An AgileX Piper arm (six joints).
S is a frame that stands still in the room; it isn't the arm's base.
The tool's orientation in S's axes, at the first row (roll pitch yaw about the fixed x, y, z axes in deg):
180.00, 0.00, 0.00
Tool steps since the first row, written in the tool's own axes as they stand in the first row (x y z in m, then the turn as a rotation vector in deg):
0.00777, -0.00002, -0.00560, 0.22, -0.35, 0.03
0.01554, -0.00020, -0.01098, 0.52, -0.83, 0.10
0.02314, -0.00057, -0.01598, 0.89, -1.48, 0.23
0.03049, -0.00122, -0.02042, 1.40, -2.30, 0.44
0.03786, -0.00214, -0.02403, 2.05, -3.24, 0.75
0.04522, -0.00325, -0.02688, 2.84, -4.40, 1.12
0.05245, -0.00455, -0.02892, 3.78, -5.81, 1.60
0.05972, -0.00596, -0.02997, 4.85, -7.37, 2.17
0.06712, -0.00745, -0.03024, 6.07, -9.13, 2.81
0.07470, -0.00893, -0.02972, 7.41, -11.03, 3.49
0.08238, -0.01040, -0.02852, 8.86, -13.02, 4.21
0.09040, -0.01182, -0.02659, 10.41, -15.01, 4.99
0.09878, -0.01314, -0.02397, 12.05, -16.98, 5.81
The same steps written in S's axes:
0.00777, 0.00002, 0.00560, 0.22, 0.35, -0.03
0.01554, 0.00020, 0.01098, 0.52, 0.83, -0.10
0.02314, 0.00057, 0.01598, 0.89, 1.48, -0.23
0.03049, 0.00122, 0.02042, 1.40, 2.30, -0.44
0.03786, 0.00214, 0.02403, 2.05, 3.24, -0.75
0.04522, 0.00325, 0.02688, 2.84, 4.40, -1.12
0.05245, 0.00455, 0.02892, 3.78, 5.81, -1.60
0.05972, 0.00596, 0.02997, 4.85, 7.37, -2.17
0.06712, 0.00745, 0.03024, 6.07, 9.13, -2.81
0.07470, 0.00893, 0.02972, 7.41, 11.03, -3.49
0.08238, 0.01040, 0.02852, 8.86, 13.02, -4.21
0.09040, 0.01182, 0.02659, 10.41, 15.01, -4.99
0.09878, 0.01314, 0.02397, 12.05, 16.98, -5.81

